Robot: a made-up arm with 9 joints.
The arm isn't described. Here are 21 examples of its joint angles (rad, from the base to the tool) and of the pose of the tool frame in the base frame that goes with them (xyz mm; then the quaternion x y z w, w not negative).
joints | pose
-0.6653 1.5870 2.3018 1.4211 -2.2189 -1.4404 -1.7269 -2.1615 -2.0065 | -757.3 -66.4 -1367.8 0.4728 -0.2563 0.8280 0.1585
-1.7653 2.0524 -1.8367 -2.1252 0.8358 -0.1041 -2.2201 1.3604 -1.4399 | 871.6 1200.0 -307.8 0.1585 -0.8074 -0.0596 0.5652
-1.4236 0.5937 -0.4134 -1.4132 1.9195 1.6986 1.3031 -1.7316 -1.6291 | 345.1 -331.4 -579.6 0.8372 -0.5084 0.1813 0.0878
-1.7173 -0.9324 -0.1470 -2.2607 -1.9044 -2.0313 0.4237 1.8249 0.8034 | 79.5 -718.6 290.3 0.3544 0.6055 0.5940 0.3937
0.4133 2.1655 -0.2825 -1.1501 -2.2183 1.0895 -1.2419 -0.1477 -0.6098 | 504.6 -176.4 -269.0 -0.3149 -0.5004 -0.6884 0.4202
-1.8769 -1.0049 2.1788 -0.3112 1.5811 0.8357 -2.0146 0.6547 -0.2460 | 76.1 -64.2 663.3 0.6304 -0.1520 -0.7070 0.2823
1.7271 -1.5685 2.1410 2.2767 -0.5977 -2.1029 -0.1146 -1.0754 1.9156 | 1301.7 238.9 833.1 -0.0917 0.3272 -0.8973 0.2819
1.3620 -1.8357 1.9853 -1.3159 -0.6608 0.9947 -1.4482 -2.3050 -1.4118 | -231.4 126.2 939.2 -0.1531 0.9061 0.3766 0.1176
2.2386 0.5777 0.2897 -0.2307 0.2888 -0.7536 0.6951 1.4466 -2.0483 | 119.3 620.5 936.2 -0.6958 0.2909 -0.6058 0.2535
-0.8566 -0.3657 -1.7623 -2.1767 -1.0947 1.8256 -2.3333 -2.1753 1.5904 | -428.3 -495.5 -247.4 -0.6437 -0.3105 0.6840 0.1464
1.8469 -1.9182 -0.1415 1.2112 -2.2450 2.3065 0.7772 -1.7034 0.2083 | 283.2 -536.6 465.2 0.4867 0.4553 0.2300 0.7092
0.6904 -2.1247 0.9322 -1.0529 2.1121 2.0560 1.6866 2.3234 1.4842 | -171.6 970.2 1127.1 0.5631 -0.5723 -0.5922 0.0691
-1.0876 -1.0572 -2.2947 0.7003 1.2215 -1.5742 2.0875 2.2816 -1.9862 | 500.6 -251.6 749.7 -0.6901 0.3092 0.6219 0.2036
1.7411 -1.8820 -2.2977 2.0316 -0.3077 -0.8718 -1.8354 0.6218 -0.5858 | 636.0 965.3 -160.1 -0.2842 0.8121 -0.3007 0.4114
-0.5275 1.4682 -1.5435 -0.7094 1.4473 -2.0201 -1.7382 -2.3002 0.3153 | -538.9 519.8 -963.0 -0.3496 -0.3631 0.2113 0.8374
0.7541 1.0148 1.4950 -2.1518 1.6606 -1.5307 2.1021 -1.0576 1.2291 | -1207.9 -422.4 41.3 -0.5105 0.0069 -0.1056 0.8533
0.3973 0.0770 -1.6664 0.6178 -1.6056 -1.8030 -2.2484 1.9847 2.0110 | -56.3 39.4 -105.2 -0.9455 0.3143 -0.0569 0.0634
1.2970 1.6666 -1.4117 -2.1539 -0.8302 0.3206 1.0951 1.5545 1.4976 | -503.5 -82.2 1314.4 0.5997 0.2973 -0.3601 0.6499
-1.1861 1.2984 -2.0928 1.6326 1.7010 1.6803 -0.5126 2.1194 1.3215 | -165.8 -181.6 876.7 0.5904 0.3035 -0.0511 0.7462
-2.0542 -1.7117 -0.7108 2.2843 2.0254 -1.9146 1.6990 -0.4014 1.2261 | -492.4 -475.8 -189.0 -0.6890 0.5700 0.1535 0.4206
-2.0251 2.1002 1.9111 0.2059 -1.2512 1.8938 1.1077 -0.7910 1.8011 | 1008.2 -102.0 -484.3 0.1023 0.4910 -0.0110 0.8651
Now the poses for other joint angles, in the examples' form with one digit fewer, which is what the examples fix.
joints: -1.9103 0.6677 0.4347 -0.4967 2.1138 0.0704 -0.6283 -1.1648 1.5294
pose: 150 -968 -462 -0.289 -0.577 0.718 0.260
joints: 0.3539 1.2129 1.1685 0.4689 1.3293 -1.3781 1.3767 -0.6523 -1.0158
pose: -726 221 399 -0.184 0.788 -0.578 0.100
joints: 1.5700 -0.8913 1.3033 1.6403 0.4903 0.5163 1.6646 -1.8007 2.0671
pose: 476 69 1054 -0.263 -0.778 -0.127 0.556
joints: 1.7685 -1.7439 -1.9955 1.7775 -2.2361 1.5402 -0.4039 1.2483 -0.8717
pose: 877 1049 6 0.134 0.382 -0.820 0.406
